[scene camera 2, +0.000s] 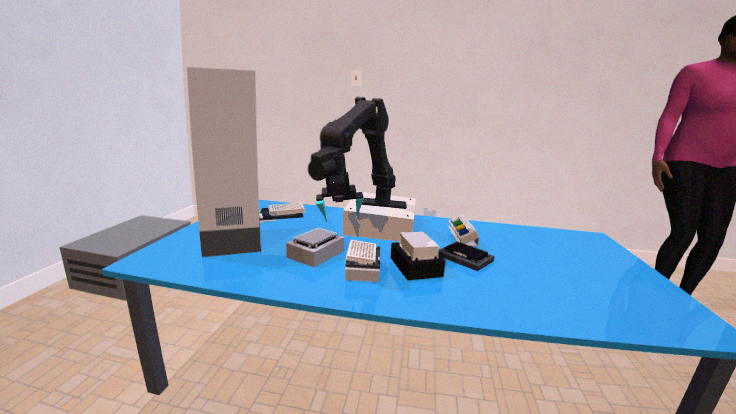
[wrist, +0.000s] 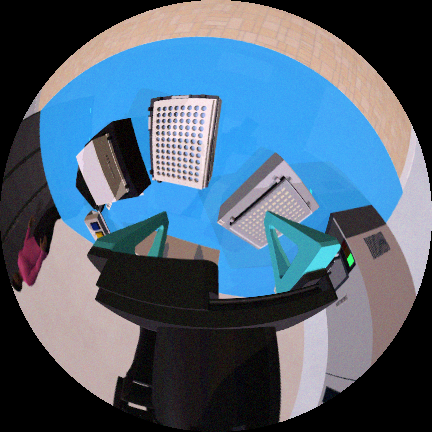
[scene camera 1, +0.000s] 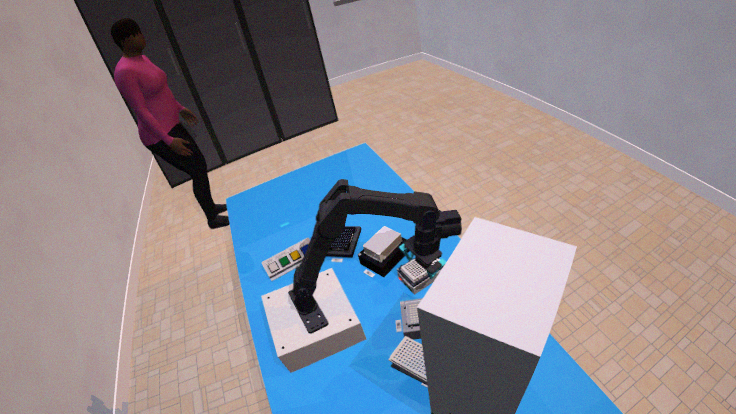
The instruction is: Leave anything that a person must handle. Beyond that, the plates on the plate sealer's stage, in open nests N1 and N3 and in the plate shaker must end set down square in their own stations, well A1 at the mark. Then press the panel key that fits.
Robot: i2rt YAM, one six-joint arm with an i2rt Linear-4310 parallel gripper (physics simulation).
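Observation:
My gripper (scene camera 2: 341,218) (wrist: 215,216) is open and empty, above the table. A white plate with round wells (scene camera 1: 413,271) (scene camera 2: 362,250) (wrist: 180,140) lies on a small light-based station. A pale-welled plate (wrist: 257,220) lies on a grey device (scene camera 1: 407,304) (scene camera 2: 308,253) (wrist: 250,182), partly behind a finger in the wrist view. A tall white plate or block (scene camera 1: 382,242) (scene camera 2: 419,244) (wrist: 95,167) sits on a black station (scene camera 2: 424,268) (wrist: 131,160). Another white plate (scene camera 1: 408,355) (scene camera 2: 286,208) lies near the tower. The key panel (scene camera 1: 267,266) (scene camera 2: 467,236) shows coloured keys. Labels and A1 marks are unreadable.
A tall tower (scene camera 1: 496,288) (scene camera 2: 223,149) (wrist: 392,270) hides table parts in the first scene view. A black tray holding a dark gridded thing (scene camera 1: 342,240) (scene camera 2: 465,254) lies beside the panel. A person in pink (scene camera 1: 144,97) (scene camera 2: 699,113) (wrist: 32,260) stands beyond the table's end.

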